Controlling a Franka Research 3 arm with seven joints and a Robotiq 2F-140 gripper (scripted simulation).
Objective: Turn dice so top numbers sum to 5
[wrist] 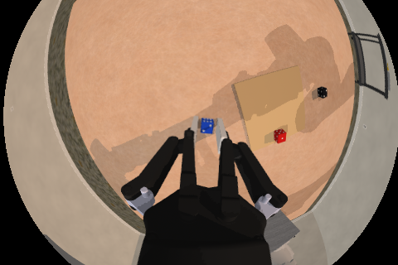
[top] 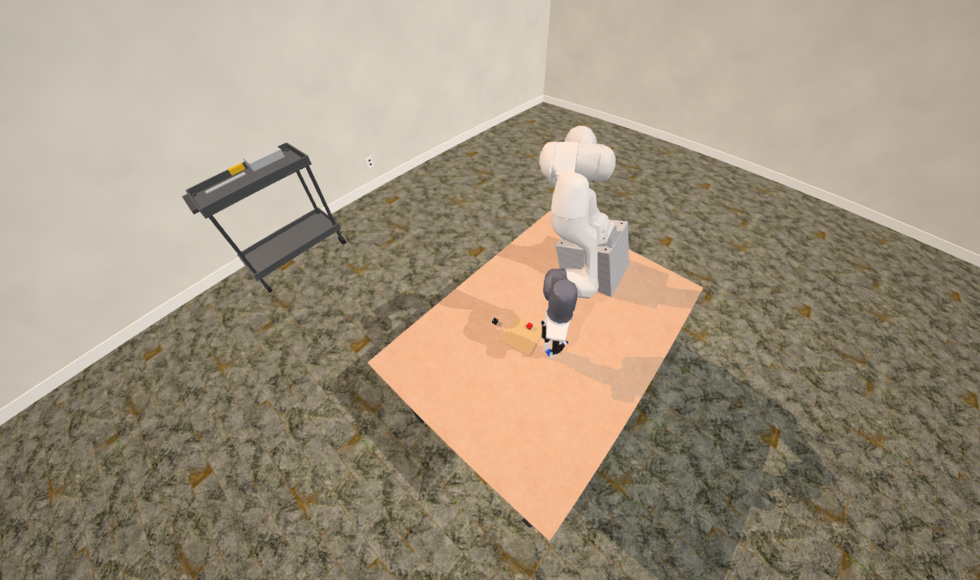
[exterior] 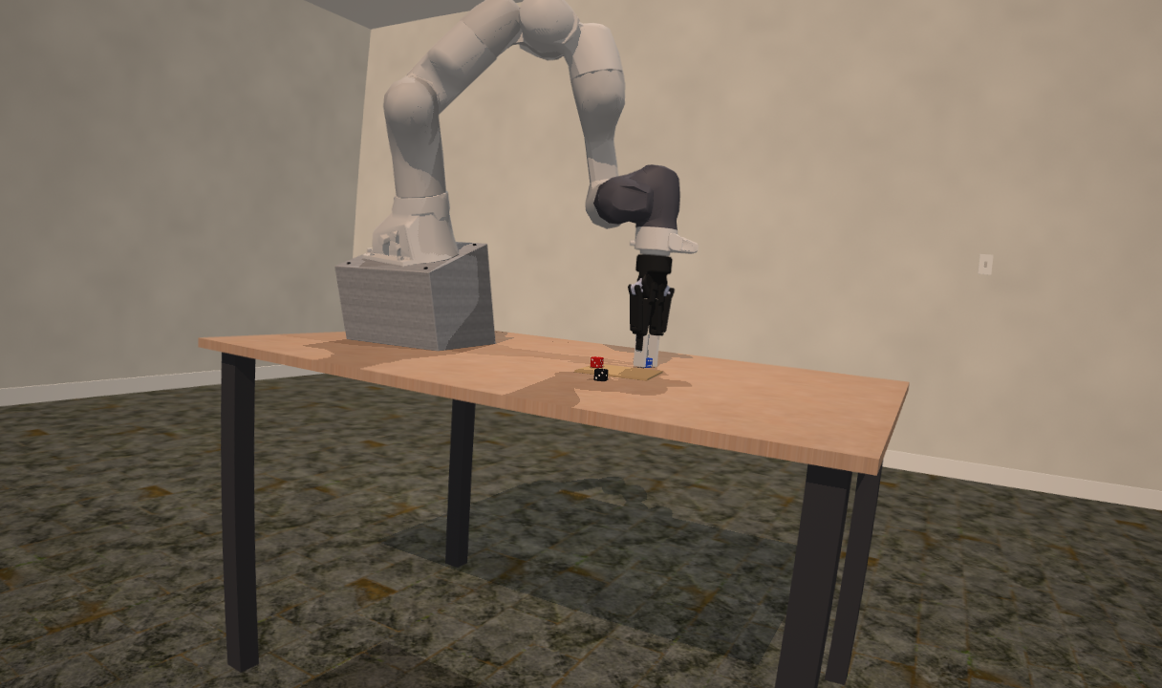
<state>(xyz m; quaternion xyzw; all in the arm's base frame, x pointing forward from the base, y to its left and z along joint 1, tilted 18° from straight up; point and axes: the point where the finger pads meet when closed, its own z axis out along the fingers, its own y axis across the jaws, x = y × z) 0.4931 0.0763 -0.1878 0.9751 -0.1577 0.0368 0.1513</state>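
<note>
Now: hand 20 mm above the blue die. Round my hand: black die: 20 mm ahead, 270 mm to the right, 20 mm below; then tan mat: 130 mm to the right, 30 mm below; then red die: 50 mm behind, 130 mm to the right, 20 mm below.
</note>
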